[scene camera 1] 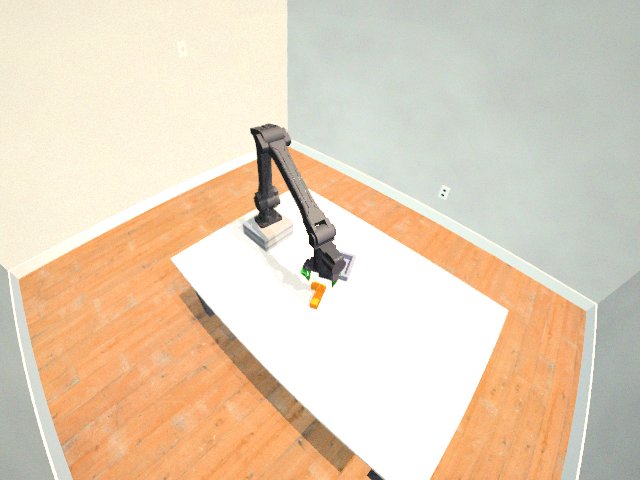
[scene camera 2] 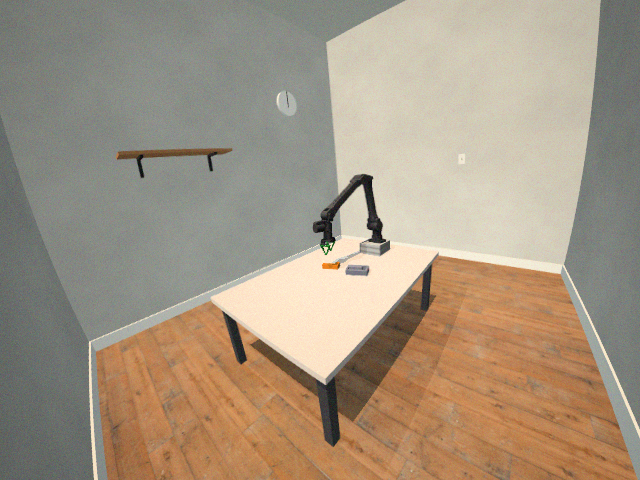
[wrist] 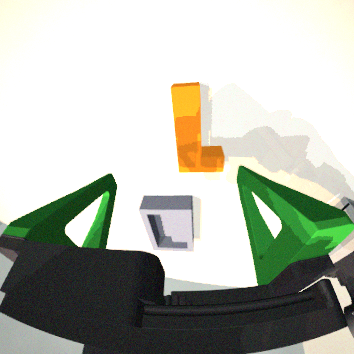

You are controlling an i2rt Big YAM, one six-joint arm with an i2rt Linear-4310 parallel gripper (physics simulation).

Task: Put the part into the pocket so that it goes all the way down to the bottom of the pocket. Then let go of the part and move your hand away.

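Frame: origin at the arm's base, x right, y ahead, z up, level; metres.
Seen in the pictures: gripper, fingertip midpoint: [scene camera 1: 320, 283] [scene camera 2: 328, 253] [wrist: 173, 175]; arm's base, link origin: [scene camera 1: 268, 219] [scene camera 2: 377, 241] [wrist: 347, 259].
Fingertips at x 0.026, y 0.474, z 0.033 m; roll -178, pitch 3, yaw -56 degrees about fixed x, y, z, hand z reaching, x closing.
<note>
Pixels of each thing's top centre, then the offset from my fingertips to it. Level surfaces: height alone.
- orange L-shaped block, top centre: [wrist: 200, 133] [scene camera 1: 314, 292] [scene camera 2: 330, 263] dx +0.009, dy -0.021, dz -0.085 m
- small grey block, top centre: [wrist: 169, 233] [scene camera 1: 342, 262] [scene camera 2: 357, 267] dx -0.187, dy -0.080, dz -0.078 m
- table, surface height: dz -0.114 m
The part is an orange L-shaped block [scene camera 1: 316, 297] [scene camera 2: 330, 266] [wrist: 187, 125]. It lies flat on the table, outside the pocket. In the wrist view its long leg points up and its short foot points right. The pocket is an L-shaped recess in a small grey block [scene camera 1: 352, 264] [scene camera 2: 357, 272] [wrist: 167, 203], which stands on the table a little apart from the part. The recess shows no part in it in the wrist view. My gripper [scene camera 1: 320, 279] [scene camera 2: 328, 251] [wrist: 173, 175] is wide open with its green fingers apart. It hangs above the table near the part, touching neither object.
The table [scene camera 1: 392, 330] [scene camera 2: 305, 304] carries both objects. The arm's base stands on a grey layered block [scene camera 1: 268, 239] [scene camera 2: 374, 249] at the far end of the table. A wooden shelf [scene camera 2: 175, 152] and a round clock [scene camera 2: 286, 103] are on the wall, away from the arm.
</note>
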